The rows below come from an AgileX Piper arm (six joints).
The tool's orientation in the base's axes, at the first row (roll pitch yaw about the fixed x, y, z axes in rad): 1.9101, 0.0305, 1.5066
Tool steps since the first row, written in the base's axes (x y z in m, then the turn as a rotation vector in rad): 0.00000, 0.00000, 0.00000, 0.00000, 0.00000, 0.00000; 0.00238, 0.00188, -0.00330, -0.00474, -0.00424, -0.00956; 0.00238, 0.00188, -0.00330, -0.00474, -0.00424, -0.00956; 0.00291, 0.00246, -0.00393, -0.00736, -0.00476, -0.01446; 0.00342, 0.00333, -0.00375, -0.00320, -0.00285, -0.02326; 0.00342, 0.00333, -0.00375, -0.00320, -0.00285, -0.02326; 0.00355, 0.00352, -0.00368, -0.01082, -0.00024, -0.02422; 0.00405, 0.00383, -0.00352, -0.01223, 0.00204, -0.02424; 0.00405, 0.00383, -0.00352, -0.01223, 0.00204, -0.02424; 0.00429, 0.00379, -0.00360, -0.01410, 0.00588, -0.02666; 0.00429, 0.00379, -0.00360, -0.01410, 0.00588, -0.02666; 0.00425, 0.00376, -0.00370, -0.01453, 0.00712, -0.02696
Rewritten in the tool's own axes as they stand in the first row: 0.00000, 0.00000, 0.00000, 0.00000, 0.00000, 0.00000; 0.00213, -0.00230, 0.00320, -0.00424, -0.01063, -0.00098; 0.00213, -0.00230, 0.00320, -0.00424, -0.01063, -0.00098; 0.00276, -0.00271, 0.00387, -0.00478, -0.01612, -0.00177; 0.00366, -0.00237, 0.00423, -0.00234, -0.02301, 0.00493; 0.00366, -0.00237, 0.00423, -0.00234, -0.02301, 0.00493; 0.00385, -0.00226, 0.00431, -0.00019, -0.02644, -0.00210; 0.00419, -0.00194, 0.00471, 0.00199, -0.02692, -0.00358; 0.00419, -0.00194, 0.00471, 0.00199, -0.02692, -0.00358; 0.00417, -0.00193, 0.00496, 0.00577, -0.02979, -0.00481; 0.00417, -0.00193, 0.00496, 0.00577, -0.02979, -0.00481; 0.00414, -0.00204, 0.00496, 0.00699, -0.03021, -0.00520
